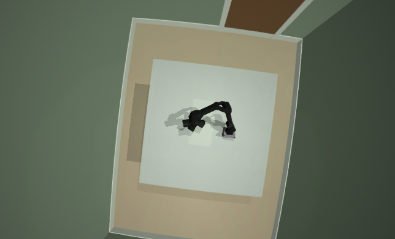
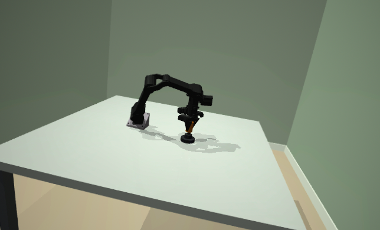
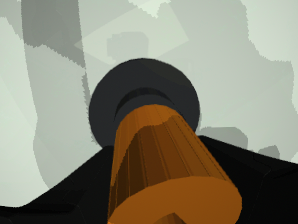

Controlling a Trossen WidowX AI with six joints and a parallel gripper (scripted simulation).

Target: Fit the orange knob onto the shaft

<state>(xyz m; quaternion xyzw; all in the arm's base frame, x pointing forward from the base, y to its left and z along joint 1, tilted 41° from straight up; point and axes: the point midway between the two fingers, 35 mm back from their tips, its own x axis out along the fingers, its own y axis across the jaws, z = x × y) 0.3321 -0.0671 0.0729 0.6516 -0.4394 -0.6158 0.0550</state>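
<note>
My gripper tip is now 2 cm below the orange knob. The rest, counted from my gripper tip: round dark pedestal: 4 cm below.
</note>
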